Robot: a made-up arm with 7 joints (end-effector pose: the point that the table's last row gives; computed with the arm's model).
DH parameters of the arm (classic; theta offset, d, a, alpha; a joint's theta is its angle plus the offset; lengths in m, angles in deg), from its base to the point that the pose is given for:
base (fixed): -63.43 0 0.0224 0
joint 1: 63.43 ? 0.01 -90
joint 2: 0 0.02 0.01 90
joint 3: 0 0.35 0.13 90
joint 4: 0 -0.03 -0.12 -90
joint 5: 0 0.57 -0.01 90
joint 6: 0 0.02 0.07 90
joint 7: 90 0.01 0.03 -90
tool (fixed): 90 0.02 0 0
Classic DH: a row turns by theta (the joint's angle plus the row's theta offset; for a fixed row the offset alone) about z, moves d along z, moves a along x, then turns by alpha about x.
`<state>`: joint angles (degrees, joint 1 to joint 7).
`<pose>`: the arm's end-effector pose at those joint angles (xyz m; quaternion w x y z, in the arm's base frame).
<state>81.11 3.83 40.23 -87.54 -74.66 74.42 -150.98</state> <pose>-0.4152 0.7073 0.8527 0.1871 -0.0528 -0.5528 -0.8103</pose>
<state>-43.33 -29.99 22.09 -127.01 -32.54 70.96 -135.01</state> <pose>0.6349 -0.2080 0.7627 0.6716 0.6181 -0.1041 0.3952</pose>
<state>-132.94 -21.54 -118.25 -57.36 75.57 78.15 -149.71</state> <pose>-0.0502 0.7384 1.0571 0.6369 -0.7453 -0.1432 0.1355</pose>
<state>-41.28 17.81 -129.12 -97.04 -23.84 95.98 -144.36</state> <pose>-0.6520 -0.2774 0.9278 0.7923 0.0389 -0.5075 -0.3365</pose>
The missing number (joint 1, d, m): 0.4
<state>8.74 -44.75 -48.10 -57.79 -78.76 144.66 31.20</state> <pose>-0.1922 -0.4075 1.2688 0.2055 0.6907 0.6933 -0.0084</pose>
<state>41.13 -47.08 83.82 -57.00 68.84 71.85 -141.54</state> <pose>-0.8424 0.1071 0.9586 0.6462 -0.4375 -0.5688 -0.2599</pose>
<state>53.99 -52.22 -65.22 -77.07 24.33 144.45 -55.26</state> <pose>0.3255 -0.6738 1.0043 0.1318 -0.0537 0.9861 0.0856</pose>
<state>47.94 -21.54 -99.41 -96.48 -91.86 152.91 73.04</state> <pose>0.4206 -0.6350 0.7657 0.1382 -0.5987 -0.7861 -0.0673</pose>
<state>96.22 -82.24 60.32 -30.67 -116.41 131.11 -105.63</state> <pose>-0.2753 -0.9976 0.6274 0.3088 0.4731 0.7937 -0.2253</pose>
